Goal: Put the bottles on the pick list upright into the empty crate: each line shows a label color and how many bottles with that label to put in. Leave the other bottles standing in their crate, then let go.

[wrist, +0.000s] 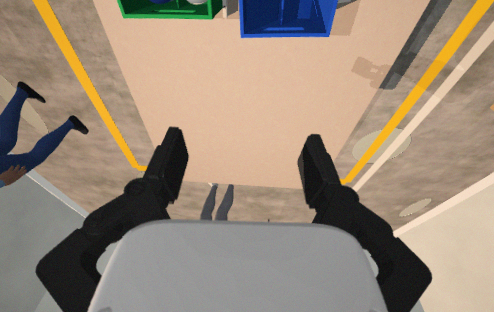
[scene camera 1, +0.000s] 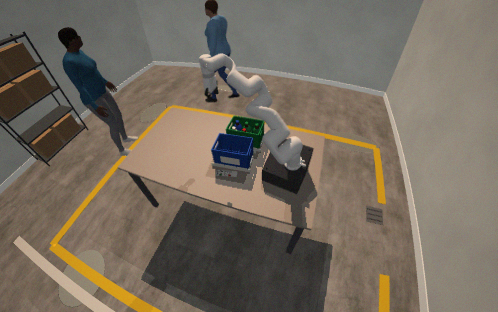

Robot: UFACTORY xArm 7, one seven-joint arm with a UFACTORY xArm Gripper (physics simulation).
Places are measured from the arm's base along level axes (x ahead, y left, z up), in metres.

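Pixels of known places: gripper, fingertip midpoint: point(wrist: 244, 144) point(scene camera 1: 213, 97); arm's base, link origin: point(scene camera 1: 293, 161).
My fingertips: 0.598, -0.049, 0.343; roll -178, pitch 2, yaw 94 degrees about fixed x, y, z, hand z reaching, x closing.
Note:
For each thing: its top centre in the pictures, then the offset to it from my fingertips, as dx, dy, dz. "spot": a spot on its surface instead. Level surfaces: height alone.
- green crate, top centre: point(scene camera 1: 245, 124) -0.136, -0.190, -0.342
- blue bottle, top centre: point(scene camera 1: 237, 121) -0.047, -0.221, -0.354
- red top, surface spot: point(scene camera 1: 244, 130) spot: -0.151, -0.137, -0.358
- blue crate, top centre: point(scene camera 1: 232, 143) -0.135, +0.046, -0.342
- small pick list card, top centre: point(scene camera 1: 226, 173) -0.144, +0.199, -0.516
- table, surface height: dz -0.517
The green crate point(scene camera 1: 253, 137) point(wrist: 170, 18) stands on the table with several bottles in it. A blue bottle point(scene camera 1: 238, 124) point(wrist: 161, 1), a white one point(wrist: 196, 1), a red top point(scene camera 1: 244, 130) and green tops show; labels are too small to tell. The blue crate point(scene camera 1: 219, 155) point(wrist: 285, 35) stands beside it; no bottle shows in its visible part, and its far inside is cut off in the wrist view. A small pick list card point(scene camera 1: 226, 173) with coloured marks is in front of it, too small to read. My gripper point(scene camera 1: 211, 98) point(wrist: 244, 144) is open and empty, raised high, away from both crates.
The table point(scene camera 1: 170, 145) point(wrist: 240, 90) carries both crates and the black arm base point(scene camera 1: 282, 175). One person point(scene camera 1: 217, 35) stands behind the gripper, another point(scene camera 1: 89, 75) beyond the table's left edge. A shelf rack with boxes stands at the far left.

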